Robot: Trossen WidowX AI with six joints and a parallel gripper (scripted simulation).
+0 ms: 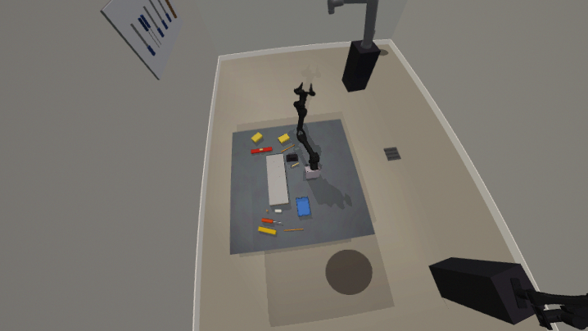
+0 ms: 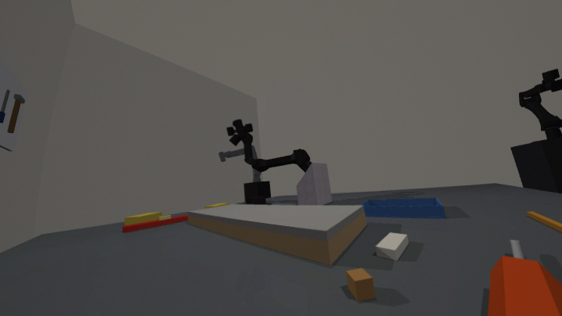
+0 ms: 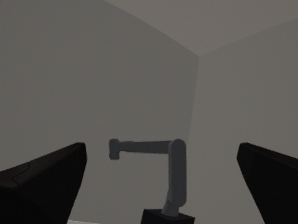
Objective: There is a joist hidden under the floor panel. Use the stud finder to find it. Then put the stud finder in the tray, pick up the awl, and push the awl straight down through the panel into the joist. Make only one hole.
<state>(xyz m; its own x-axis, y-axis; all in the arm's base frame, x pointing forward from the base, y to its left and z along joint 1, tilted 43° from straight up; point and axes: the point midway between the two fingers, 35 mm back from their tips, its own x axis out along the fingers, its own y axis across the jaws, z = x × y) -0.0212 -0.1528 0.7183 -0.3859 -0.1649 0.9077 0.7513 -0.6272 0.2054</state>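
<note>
Now: the black stud finder 260 mm ahead of my gripper tip, 400 mm to the left of it and 540 mm below it. Round my gripper tip: awl (270 mm ahead, 490 mm to the left, 570 mm below); then square light (280 mm ahead, 390 mm to the left, 520 mm below); then red level (550 mm ahead, 220 mm to the left, 570 mm below).
</note>
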